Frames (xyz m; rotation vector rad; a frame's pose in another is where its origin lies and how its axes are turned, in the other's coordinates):
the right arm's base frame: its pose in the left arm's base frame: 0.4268 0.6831 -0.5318 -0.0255 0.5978 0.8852
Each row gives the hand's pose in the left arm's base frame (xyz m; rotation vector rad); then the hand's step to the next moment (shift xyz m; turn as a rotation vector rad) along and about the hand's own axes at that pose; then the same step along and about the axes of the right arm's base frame.
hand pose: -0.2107 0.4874 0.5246 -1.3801 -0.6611 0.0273
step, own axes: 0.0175 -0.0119 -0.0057 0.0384 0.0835 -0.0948
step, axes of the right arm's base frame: -0.0034 -0.0059 0.0208 0.0449 -0.1230 -0.0170
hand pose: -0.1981 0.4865 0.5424 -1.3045 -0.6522 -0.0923
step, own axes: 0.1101 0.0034 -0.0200 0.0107 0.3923 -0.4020
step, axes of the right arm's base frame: 0.0340 -0.0525 0.0928 0.1681 -0.4872 -0.2236
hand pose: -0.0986 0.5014 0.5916 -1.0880 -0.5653 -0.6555
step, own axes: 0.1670 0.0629 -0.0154 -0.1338 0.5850 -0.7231
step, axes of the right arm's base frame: 0.0205 -0.1202 0.1312 0.2216 -0.7477 -0.5243
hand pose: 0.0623 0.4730 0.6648 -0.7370 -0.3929 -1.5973
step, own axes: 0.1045 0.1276 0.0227 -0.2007 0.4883 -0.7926
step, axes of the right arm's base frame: -0.0333 -0.1341 0.0928 0.2255 -0.6709 -0.6372
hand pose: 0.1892 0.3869 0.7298 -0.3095 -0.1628 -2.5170
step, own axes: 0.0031 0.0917 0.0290 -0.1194 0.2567 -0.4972
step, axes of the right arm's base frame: -0.0411 -0.0793 0.0357 0.1523 -0.3725 -0.4067
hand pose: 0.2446 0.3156 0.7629 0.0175 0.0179 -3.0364
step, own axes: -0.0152 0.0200 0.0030 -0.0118 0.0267 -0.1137
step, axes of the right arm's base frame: -0.0064 -0.0237 0.0059 0.0474 -0.0519 -0.0940
